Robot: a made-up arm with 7 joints.
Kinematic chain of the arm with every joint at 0, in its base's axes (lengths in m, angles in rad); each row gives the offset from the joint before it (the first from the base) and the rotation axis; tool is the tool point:
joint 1: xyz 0 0 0 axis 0 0.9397 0.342
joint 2: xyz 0 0 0 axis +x
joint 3: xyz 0 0 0 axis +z
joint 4: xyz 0.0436 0 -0.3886 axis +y
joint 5: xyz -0.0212 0 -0.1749 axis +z
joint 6: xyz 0 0 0 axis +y
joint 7: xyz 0 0 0 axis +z
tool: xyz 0 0 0
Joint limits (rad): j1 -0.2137..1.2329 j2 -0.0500..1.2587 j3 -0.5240..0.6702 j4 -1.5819..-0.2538 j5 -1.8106..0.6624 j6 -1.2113..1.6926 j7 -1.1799..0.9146
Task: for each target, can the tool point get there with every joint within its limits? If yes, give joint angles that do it. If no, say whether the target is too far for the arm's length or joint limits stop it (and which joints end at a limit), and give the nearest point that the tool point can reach.
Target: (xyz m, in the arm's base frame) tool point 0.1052 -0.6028 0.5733
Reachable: no: too far | nearest point 0.2558 -0.1460 -0.3570 | short by 1.047 m
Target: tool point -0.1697 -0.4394 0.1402
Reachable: no: joint limits stop it (at a limit: joint 1, joint 2, joint 3, joint 4) | nearest point -0.2517 -0.1448 -0.3604 | short by 0.587 m
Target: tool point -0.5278 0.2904 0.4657
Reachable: no: too far | nearest point -0.3374 0.4555 -0.0196 | short by 0.547 m
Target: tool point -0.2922 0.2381 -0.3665
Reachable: yes | joints 0.9540 0.6606 -0.2984 -1.0677 -1.0142 1.2001 0.6448
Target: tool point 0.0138 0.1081 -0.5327
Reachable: yes | joints 0.2720 0.2644 -0.2294 -0.8572 -0.8612 0.9236 0.1031
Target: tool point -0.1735 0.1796 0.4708
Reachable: no: joint limits stop it (at a limit: joint 1, joint 2, joint 3, joint 4) | nearest point -0.2779 0.4942 0.0167 | short by 0.562 m
